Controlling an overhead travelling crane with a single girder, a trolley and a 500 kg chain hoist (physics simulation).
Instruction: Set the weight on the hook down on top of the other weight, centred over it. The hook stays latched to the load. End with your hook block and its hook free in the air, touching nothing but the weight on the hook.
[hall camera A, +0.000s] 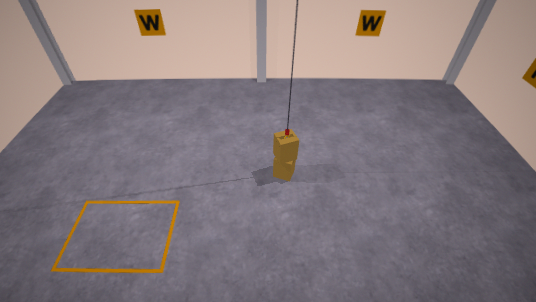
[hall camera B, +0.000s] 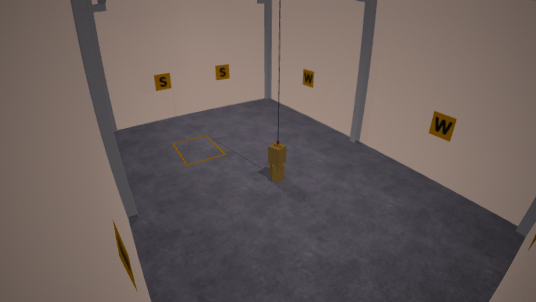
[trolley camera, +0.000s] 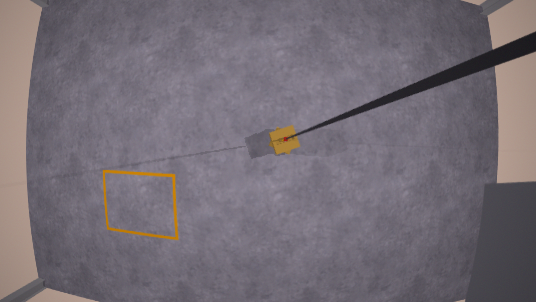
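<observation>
The weight on the hook, a yellow block (hall camera A: 286, 149) (hall camera B: 277, 156) (trolley camera: 291, 147), is upright directly over the other weight, a yellow block (hall camera A: 283, 171) (hall camera B: 277, 174) standing on the floor. No gap shows between them; whether they touch I cannot tell for sure. The two are turned relative to each other: in the trolley view small corners of the lower block poke out around the upper one, which hides the rest. My red hook block (hall camera A: 287, 132) (hall camera B: 278, 143) (trolley camera: 285, 139) is at the upper weight's top, latched to it. The hook itself is too small to make out. The chain above looks straight.
An orange marked square (hall camera A: 132, 202) (hall camera B: 205, 160) (trolley camera: 176, 207) lies on the floor, well apart from the weights. Shadows of the blocks and chain lie on the floor beside them. Walls with grey columns (hall camera A: 261, 45) (hall camera B: 363, 70) bound the hall.
</observation>
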